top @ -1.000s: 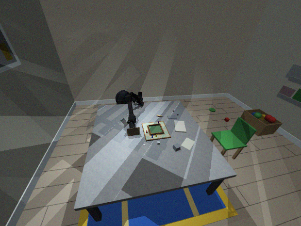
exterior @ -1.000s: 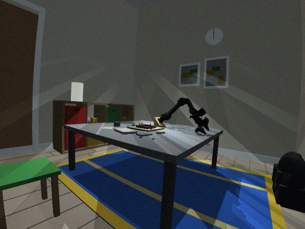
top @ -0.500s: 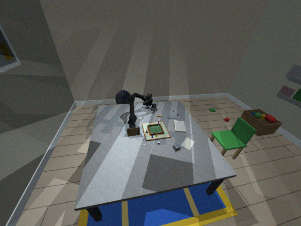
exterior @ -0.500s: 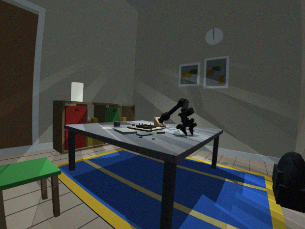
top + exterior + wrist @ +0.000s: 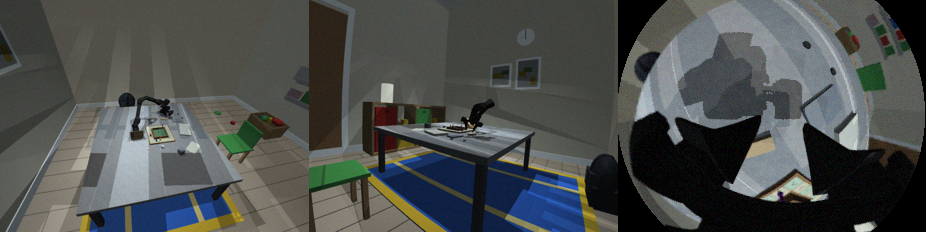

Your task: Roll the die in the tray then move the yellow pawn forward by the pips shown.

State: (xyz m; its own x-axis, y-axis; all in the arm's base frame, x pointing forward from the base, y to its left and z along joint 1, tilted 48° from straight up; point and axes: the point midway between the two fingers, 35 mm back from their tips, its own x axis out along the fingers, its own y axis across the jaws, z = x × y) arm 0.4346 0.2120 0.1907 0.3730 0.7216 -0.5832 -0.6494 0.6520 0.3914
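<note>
Now: gripper tip 39 cm to the left of the yellow pawn, 20 cm past it and 1 cm above it. Also, from my gripper tip: grey tile (10 cm ahead, 6 cm to the right, 4 cm below); green tray (28 cm to the right, 18 cm behind, 3 cm below); grey cube (58 cm to the right, 3 cm behind, 2 cm below).
</note>
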